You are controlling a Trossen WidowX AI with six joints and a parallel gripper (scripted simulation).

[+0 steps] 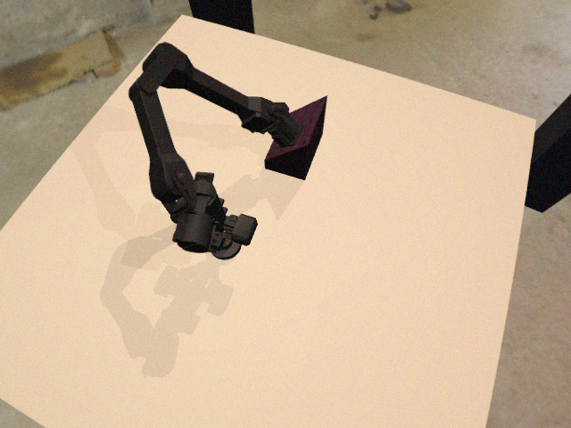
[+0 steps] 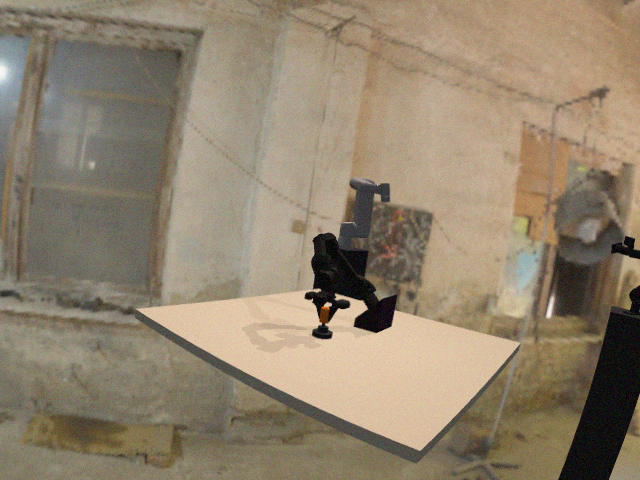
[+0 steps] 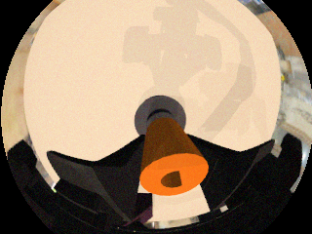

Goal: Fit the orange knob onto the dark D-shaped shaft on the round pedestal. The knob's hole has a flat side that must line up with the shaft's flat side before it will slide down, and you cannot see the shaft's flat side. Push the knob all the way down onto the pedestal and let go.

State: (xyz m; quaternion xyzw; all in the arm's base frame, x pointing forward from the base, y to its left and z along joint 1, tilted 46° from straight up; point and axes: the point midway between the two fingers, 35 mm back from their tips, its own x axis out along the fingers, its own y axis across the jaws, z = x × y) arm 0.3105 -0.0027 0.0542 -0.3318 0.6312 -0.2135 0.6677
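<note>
Now: gripper tip 20 mm below the orange knob. The rest, counted from my gripper tip: round pedestal (40 mm below).
</note>
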